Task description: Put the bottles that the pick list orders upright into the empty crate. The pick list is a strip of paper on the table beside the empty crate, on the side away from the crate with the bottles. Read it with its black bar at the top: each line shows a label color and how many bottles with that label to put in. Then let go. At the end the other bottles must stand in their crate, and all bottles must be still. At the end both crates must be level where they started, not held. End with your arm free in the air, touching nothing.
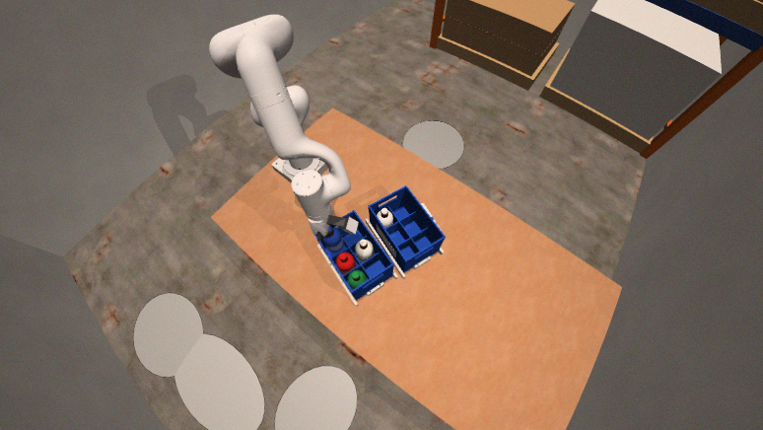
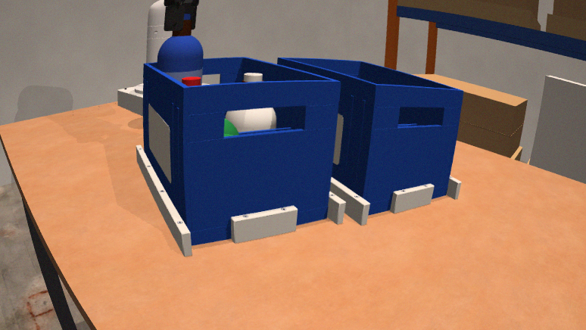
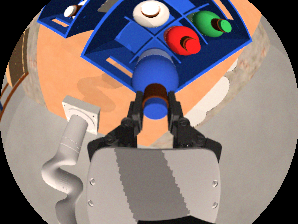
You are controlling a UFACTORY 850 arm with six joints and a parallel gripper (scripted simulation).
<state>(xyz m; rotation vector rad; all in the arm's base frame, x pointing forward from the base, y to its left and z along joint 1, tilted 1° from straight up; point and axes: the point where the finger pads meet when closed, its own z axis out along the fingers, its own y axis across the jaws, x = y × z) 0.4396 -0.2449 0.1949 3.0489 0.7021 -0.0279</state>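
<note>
My hand is 70 mm above the blue-label bottle. Round my hand: white-label bottle 160 mm below, 110 mm ahead, 60 mm to the left; then green bottle 160 mm below, 160 mm ahead, 60 mm to the right; then red bottle 160 mm below, 80 mm ahead, 30 mm to the right.
</note>
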